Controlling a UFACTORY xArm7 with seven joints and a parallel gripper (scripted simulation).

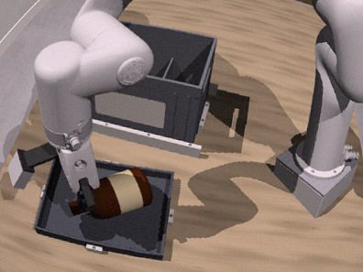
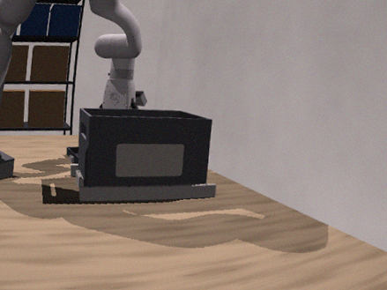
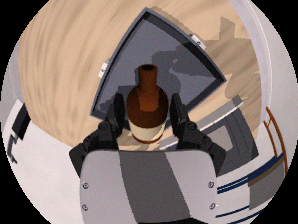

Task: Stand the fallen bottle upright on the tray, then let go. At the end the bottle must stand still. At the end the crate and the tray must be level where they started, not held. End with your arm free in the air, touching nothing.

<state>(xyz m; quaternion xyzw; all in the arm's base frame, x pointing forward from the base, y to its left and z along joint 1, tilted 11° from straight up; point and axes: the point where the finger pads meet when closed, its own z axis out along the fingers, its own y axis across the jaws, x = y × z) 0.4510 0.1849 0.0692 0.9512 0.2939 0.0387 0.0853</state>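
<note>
Right now my hand is 40 mm past the brown bottle, 30 mm to the left of it and 50 mm above it. Also, from my hand: dark crate (60 mm behind, 310 mm to the right, 10 mm below); then tray (30 mm behind, 30 mm to the right, 80 mm below).
</note>
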